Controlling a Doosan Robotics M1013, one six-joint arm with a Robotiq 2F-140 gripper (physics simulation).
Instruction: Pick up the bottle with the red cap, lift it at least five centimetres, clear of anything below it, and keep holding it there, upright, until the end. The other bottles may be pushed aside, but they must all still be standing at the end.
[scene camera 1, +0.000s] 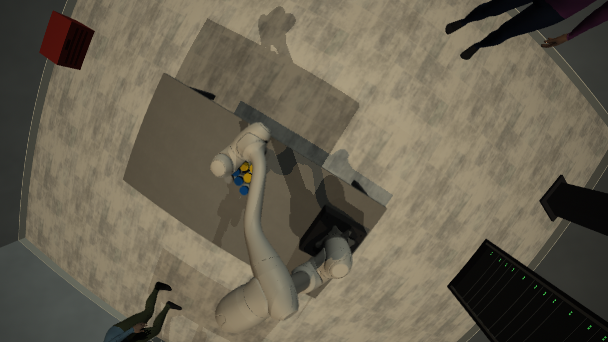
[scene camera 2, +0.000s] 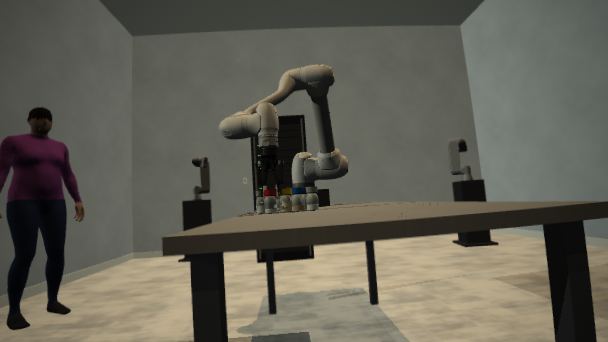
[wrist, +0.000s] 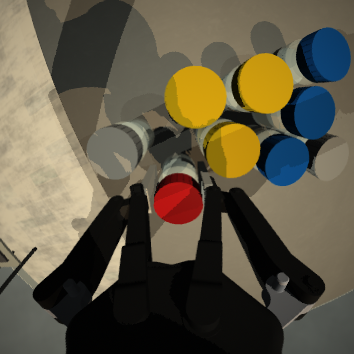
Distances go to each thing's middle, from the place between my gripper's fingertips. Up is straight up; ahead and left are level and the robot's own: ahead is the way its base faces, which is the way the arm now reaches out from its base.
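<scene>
Looking at the red-capped bottle (wrist: 177, 199), I find it ahead of my hand by 2 cm, and 1 cm lower than my hand.
</scene>
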